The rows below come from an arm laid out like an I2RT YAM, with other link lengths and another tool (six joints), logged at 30 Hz.
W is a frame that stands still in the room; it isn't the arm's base.
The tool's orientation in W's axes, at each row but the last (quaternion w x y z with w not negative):
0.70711 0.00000 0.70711 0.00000
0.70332 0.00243 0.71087 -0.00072
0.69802 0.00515 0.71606 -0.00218
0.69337 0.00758 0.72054 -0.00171
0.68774 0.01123 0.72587 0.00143
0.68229 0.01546 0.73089 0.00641
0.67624 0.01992 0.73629 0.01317
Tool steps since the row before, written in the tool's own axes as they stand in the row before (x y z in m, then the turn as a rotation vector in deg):
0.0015 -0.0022 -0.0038 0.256 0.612 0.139
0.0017 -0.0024 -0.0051 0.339 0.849 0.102
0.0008 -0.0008 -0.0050 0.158 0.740 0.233
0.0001 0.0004 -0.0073 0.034 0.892 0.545
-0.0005 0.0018 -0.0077 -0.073 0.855 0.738
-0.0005 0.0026 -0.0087 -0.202 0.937 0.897
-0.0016 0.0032 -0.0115 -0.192 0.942 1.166
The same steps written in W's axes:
-0.0038 -0.0022 -0.0015 0.139 0.612 -0.256
-0.0051 -0.0024 -0.0017 0.102 0.849 -0.338
-0.0050 -0.0007 -0.0007 0.237 0.738 -0.161
-0.0073 0.0005 0.0002 0.555 0.885 -0.048
-0.0076 0.0019 0.0009 0.753 0.844 0.048
-0.0086 0.0027 0.0012 0.922 0.920 0.168
-0.0113 0.0032 0.0027 1.189 0.923 0.136

